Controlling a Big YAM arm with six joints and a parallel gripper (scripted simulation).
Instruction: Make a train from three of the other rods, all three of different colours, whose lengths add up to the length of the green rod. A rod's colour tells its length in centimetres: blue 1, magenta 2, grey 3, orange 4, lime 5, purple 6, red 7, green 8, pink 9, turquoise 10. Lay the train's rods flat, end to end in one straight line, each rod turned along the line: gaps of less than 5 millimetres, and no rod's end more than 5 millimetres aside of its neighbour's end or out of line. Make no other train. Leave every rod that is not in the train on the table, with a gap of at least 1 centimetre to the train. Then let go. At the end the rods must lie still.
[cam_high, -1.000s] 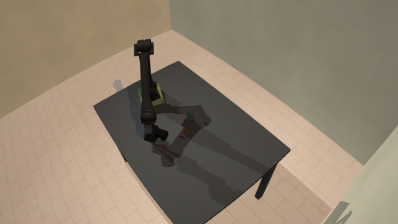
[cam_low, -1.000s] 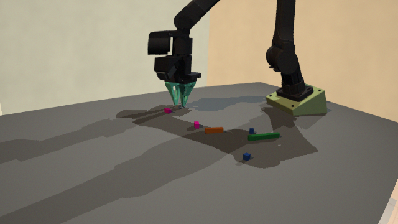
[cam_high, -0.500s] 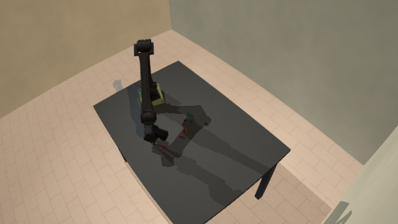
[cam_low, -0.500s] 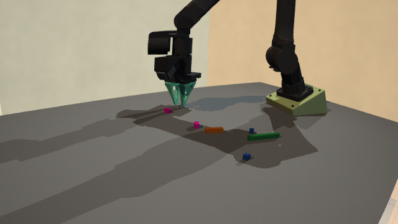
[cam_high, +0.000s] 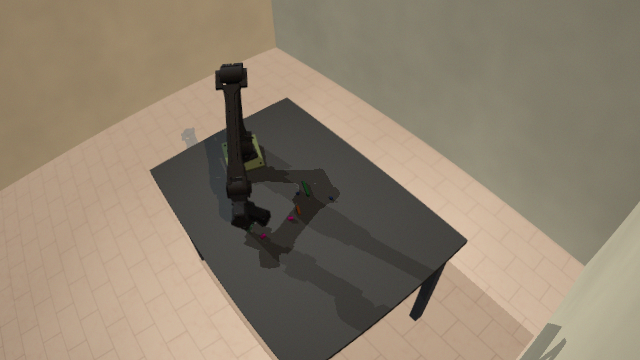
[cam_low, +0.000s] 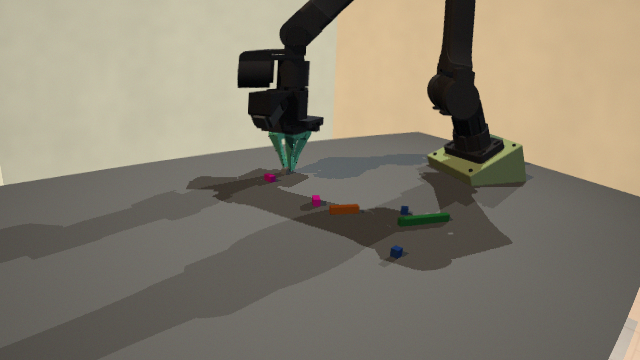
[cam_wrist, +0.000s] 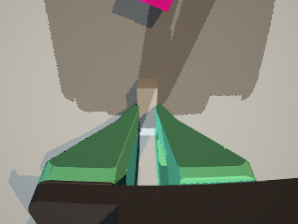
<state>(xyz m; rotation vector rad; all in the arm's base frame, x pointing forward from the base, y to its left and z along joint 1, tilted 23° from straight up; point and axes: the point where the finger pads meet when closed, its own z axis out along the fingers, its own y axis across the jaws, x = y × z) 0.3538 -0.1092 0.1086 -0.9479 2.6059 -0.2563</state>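
The grey rod lies 1 cm below my hand. The rest, counted from my hand: magenta rod (2 cm ahead, 17 cm to the left, 1 cm below); orange rod (21 cm to the left, 1 cm below); green rod (9 cm behind, 29 cm to the left, 1 cm below).
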